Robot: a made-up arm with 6 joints.
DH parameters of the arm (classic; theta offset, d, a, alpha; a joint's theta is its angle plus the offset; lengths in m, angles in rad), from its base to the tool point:
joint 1: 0 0.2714 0 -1.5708
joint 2: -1.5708 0 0.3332 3.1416
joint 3: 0 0 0 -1.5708
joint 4: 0 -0.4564 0 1.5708
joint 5: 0 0.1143 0 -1.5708
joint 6: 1.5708 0 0 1.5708
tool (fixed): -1.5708 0 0 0
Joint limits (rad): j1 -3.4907..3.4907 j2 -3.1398..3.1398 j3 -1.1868..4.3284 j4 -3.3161..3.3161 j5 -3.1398..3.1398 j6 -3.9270..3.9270
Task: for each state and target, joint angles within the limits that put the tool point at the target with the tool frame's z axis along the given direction. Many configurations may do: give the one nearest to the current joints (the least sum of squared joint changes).
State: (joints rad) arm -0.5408 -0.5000 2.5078 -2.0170 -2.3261 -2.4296
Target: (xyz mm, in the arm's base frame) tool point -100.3 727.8 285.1 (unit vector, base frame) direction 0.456 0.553 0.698
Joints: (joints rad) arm -1.3483 -1.0583 2.6164 -2.1524 -2.3047 -1.5397
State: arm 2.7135 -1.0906 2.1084 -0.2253 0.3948 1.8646
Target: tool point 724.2 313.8 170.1 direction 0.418 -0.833 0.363
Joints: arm 3.4053 -1.6138 1.7320 -0.0498 0.2436 2.0392
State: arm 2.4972 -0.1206 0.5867 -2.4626 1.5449 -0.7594
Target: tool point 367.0 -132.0 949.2 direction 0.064 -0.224 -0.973
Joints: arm 3.0926 -0.7399 1.1838 -3.0539 2.0170 -0.1851
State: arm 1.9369 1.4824 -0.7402 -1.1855 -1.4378 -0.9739
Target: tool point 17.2 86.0 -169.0 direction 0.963 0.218 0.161
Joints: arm 2.5417 1.8083 -0.2615 -0.7870 -1.3439 -1.3849
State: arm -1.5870 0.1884 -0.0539 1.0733 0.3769 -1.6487
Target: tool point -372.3 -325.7 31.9 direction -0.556 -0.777 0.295
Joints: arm -2.3713 1.0030 -0.3365 1.3457 0.1836 -1.1678
